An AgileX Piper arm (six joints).
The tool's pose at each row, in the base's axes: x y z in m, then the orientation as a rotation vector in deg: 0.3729 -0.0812 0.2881 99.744 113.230 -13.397; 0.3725 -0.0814 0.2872 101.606 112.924 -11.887; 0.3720 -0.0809 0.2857 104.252 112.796 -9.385; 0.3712 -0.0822 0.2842 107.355 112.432 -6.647; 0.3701 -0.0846 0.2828 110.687 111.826 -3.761; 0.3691 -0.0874 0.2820 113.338 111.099 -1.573
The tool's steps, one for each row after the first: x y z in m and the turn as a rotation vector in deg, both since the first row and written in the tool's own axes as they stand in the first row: 0.0003 -0.0006 0.0008 0.031 1.305 1.335; 0.0014 -0.0013 0.0017 0.017 3.529 3.114; 0.0010 -0.0026 0.0034 0.102 5.958 5.237; -0.0003 -0.0043 0.0054 0.225 8.458 7.576; -0.0024 -0.0059 0.0070 0.351 10.288 9.515
